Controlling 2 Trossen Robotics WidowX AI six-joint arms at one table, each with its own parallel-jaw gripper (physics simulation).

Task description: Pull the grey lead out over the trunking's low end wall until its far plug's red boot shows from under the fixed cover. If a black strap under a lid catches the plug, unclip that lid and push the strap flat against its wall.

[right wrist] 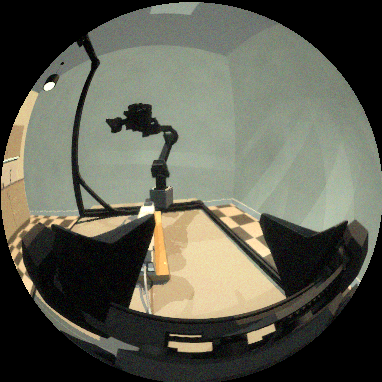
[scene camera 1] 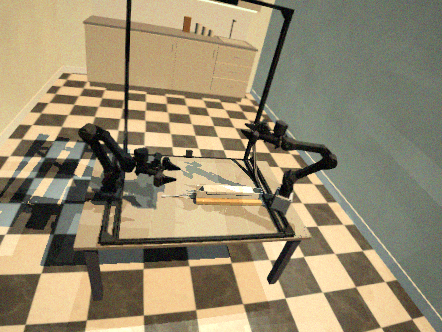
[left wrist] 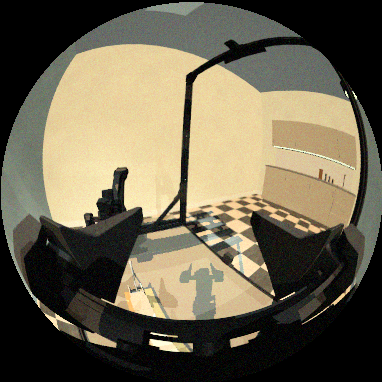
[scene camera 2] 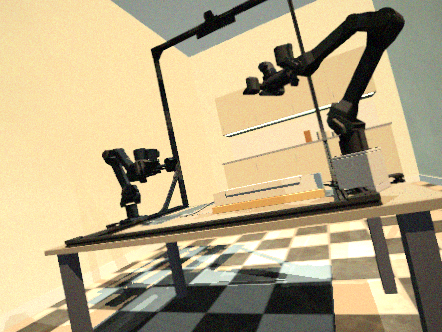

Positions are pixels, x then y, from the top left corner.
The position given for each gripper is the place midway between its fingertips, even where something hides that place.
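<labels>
Left gripper (scene camera 2: 251, 94): open, holding nothing. The right gripper (scene camera 2: 168, 161) is likewise open and holds nothing.
</labels>
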